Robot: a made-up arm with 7 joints. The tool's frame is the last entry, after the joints.
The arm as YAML. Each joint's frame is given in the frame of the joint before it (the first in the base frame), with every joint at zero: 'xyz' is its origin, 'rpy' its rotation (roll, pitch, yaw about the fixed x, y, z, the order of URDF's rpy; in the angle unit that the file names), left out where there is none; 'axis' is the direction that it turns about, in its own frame. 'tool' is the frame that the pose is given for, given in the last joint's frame.
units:
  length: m
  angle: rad
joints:
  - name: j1
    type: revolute
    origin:
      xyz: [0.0, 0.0, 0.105]
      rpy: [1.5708, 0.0, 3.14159]
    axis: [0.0, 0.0, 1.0]
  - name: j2
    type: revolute
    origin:
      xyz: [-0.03, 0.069, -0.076]
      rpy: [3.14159, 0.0, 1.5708]
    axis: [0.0, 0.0, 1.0]
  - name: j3
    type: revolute
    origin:
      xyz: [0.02, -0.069, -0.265]
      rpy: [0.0, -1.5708, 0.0]
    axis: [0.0, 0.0, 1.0]
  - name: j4
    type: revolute
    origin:
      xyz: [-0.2, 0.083, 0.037]
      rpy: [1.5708, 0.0, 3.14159]
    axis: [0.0, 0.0, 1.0]
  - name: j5
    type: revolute
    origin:
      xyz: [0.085, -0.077, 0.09]
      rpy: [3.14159, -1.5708, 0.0]
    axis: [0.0, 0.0, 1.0]
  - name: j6
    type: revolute
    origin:
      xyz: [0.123, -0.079, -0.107]
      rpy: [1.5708, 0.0, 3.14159]
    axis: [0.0, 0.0, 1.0]
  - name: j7
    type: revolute
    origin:
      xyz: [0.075, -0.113, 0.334]
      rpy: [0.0, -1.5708, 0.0]
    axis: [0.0, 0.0, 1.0]
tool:
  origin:
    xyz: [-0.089, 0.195, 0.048]
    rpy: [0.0, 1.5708, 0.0]
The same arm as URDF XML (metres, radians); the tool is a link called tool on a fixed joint. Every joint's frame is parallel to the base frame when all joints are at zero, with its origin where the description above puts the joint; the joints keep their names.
<robot name="arm">
  <link name="base_link"/>
  <link name="link1"/>
  <link name="link2"/>
  <link name="link3"/>
  <link name="link4"/>
  <link name="link5"/>
  <link name="link6"/>
  <link name="link7"/>
  <link name="tool"/>
  <joint name="j1" type="continuous">
    <parent link="base_link"/>
    <child link="link1"/>
    <origin xyz="0 0 0.105"/>
    <axis xyz="0 1 0"/>
  </joint>
  <joint name="j2" type="continuous">
    <parent link="link1"/>
    <child link="link2"/>
    <origin xyz="0.03 -0.076 0.069"/>
    <axis xyz="0 -1 0"/>
  </joint>
  <joint name="j3" type="continuous">
    <parent link="link2"/>
    <child link="link3"/>
    <origin xyz="0.069 0.265 0.02"/>
    <axis xyz="0 0 -1"/>
  </joint>
  <joint name="j4" type="continuous">
    <parent link="link3"/>
    <child link="link4"/>
    <origin xyz="-0.083 0.2 -0.037"/>
    <axis xyz="-1 0 0"/>
  </joint>
  <joint name="j5" type="continuous">
    <parent link="link4"/>
    <child link="link5"/>
    <origin xyz="-0.09 0.085 0.077"/>
    <axis xyz="0 1 0"/>
  </joint>
  <joint name="j6" type="continuous">
    <parent link="link5"/>
    <child link="link6"/>
    <origin xyz="-0.123 -0.107 -0.079"/>
    <axis xyz="0 0 1"/>
  </joint>
  <joint name="j7" type="continuous">
    <parent link="link6"/>
    <child link="link7"/>
    <origin xyz="0.075 -0.113 0.334"/>
    <axis xyz="-1 0 0"/>
  </joint>
  <joint name="tool_joint" type="fixed">
    <parent link="link7"/>
    <child link="tool"/>
    <origin xyz="-0.048 0.195 -0.089" rpy="0 0 0"/>
  </joint>
</robot>

